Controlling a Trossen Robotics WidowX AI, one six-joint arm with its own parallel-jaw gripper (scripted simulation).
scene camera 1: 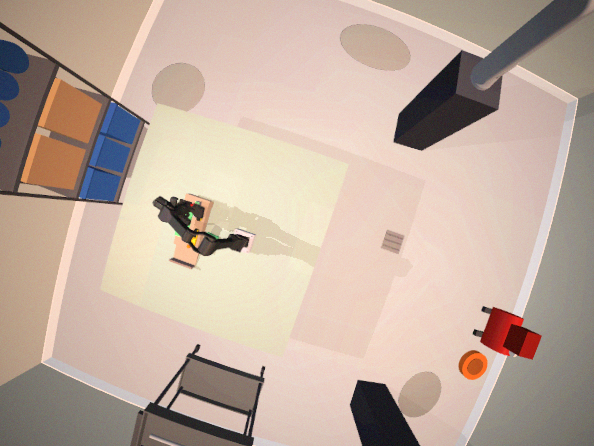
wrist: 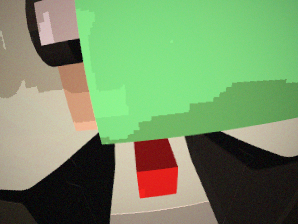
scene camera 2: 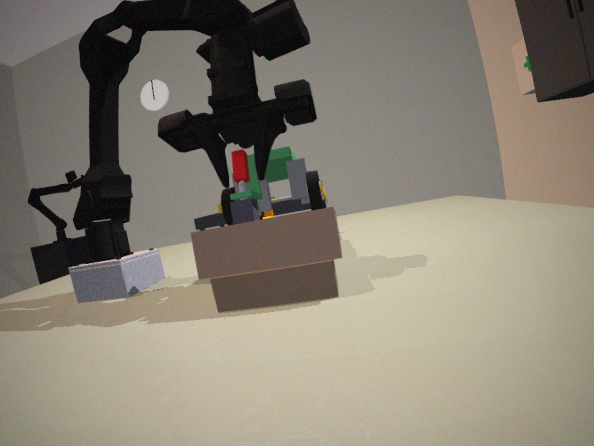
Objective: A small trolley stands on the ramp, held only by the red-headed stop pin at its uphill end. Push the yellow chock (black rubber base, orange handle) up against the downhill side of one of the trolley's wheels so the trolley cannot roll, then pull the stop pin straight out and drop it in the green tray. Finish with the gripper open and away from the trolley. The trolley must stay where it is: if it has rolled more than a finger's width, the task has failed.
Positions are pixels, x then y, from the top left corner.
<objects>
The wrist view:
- my gripper: 149, 131
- trolley: 150, 76
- red-headed stop pin: 156, 168
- brown ramp block: 76, 88
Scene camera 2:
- my gripper: 243, 183
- trolley: 282, 164
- brown ramp block: 313, 236
</objects>
